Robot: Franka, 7 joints.
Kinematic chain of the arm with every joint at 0, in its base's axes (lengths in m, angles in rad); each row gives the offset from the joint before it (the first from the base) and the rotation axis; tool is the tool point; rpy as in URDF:
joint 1: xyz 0 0 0.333 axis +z
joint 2: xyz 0 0 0 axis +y
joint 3: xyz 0 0 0.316 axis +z
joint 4: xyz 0.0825 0 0 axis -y
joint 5: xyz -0.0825 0 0.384 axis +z
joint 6: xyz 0 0 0 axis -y
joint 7: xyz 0.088 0 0 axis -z
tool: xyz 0 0 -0.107 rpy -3.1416 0 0
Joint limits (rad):
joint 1: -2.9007..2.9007
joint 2: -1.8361..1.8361
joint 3: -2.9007..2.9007
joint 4: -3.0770..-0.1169
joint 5: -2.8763..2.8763
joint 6: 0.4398..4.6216
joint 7: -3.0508..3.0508
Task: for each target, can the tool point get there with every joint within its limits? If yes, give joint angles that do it. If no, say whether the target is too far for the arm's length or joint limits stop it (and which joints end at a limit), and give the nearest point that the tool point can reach.
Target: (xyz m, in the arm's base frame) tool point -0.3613 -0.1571 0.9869
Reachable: yes | joints 0.2658 -1.0094 -0.5187 -0.6952 -1.8830 3.6418 1.3017
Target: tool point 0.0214 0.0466 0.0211
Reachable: yes | joints 1.4417 1.0221 0.1194 -2.7005 -0.5388 1.6758 -0.6290
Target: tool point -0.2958 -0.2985 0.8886
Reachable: yes | joints -0.6209 -0.9306 -0.7363 -1.4666 -0.4947 1.8914 0.5618
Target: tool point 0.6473 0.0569 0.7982
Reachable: yes | joints 0.0234 0.6100 0.5618 -0.4528 1.9227 3.4043 -2.5114
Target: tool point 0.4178 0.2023 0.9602
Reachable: yes | joints -1.7910 -0.7258 0.9720 -0.7399 0.3953 1.6241 -2.3766
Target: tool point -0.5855 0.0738 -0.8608
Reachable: no: too far | nearest point -0.4290 0.0679 -0.3382 | short by 0.546 m
